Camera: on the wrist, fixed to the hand. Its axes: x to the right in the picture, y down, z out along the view.
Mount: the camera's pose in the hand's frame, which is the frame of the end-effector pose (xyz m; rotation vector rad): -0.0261 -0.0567 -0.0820 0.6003 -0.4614 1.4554
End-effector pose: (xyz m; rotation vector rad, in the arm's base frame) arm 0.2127 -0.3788 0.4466 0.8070 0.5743 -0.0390
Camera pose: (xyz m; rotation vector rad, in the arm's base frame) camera 0.1381 -0.3665 0.3766 1.5861 -0.5862 0.9516
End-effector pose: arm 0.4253 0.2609 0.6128 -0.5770 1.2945 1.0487
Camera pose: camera 0.4362 0.1586 0.6075 1.2089 1.4254 1.6453
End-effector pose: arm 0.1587 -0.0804 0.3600 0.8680 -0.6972 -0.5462
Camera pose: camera 0.1937 -0.0525 0.2672 0.5469 -1.7139 0.8474
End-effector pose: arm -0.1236 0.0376 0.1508 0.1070 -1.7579 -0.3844
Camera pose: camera -0.0463 -0.0246 0.1229 -0.8569 -1.8649 1.2456
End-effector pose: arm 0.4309 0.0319 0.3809 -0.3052 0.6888 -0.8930
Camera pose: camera 0.3306 0.0213 0.3598 0.5073 0.0628 0.3996
